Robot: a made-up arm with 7 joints.
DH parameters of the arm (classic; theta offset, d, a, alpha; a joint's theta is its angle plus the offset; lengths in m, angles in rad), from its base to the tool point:
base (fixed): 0 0 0 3.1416
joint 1: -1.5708 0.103 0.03 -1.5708
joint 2: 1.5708 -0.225 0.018 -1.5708
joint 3: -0.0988 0 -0.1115 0
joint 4: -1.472 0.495 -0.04 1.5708
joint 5: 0 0.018 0.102 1.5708
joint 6: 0 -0.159 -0.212 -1.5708
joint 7: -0.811 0 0.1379 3.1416
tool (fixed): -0.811 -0.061 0 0
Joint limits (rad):
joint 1: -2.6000..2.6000
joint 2: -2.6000..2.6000
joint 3: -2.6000..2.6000
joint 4: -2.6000..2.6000
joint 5: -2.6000..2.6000
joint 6: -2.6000..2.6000
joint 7: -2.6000..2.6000
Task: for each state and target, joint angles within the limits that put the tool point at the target. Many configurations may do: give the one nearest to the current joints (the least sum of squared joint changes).
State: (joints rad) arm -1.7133 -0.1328 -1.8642 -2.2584 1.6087 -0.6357 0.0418
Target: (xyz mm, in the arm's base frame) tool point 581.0 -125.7 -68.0
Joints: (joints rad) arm -1.6316 0.0199 -1.8415 -2.2763 1.3911 -0.9388 0.2151
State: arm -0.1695 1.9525 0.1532 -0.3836 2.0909 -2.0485 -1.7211
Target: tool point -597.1 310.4 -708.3
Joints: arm -0.2794 1.6941 0.2423 -0.4131 2.1778 -1.8228 -1.5887
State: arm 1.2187 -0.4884 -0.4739 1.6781 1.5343 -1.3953 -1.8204
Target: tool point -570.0 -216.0 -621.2
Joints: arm 1.0000 0.1482 -0.5669 1.4570 1.6169 -1.6997 -2.0237
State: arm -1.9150 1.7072 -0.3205 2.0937 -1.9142 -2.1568 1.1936
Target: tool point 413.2 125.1 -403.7
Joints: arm -2.5702 1.1452 -0.3517 2.2269 -1.1005 -2.0899 1.4990
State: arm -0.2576 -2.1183 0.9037 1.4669 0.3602 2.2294 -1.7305
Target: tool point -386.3 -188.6 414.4
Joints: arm -0.4331 -1.8264 1.0859 1.5507 -0.2267 2.2288 -1.4165
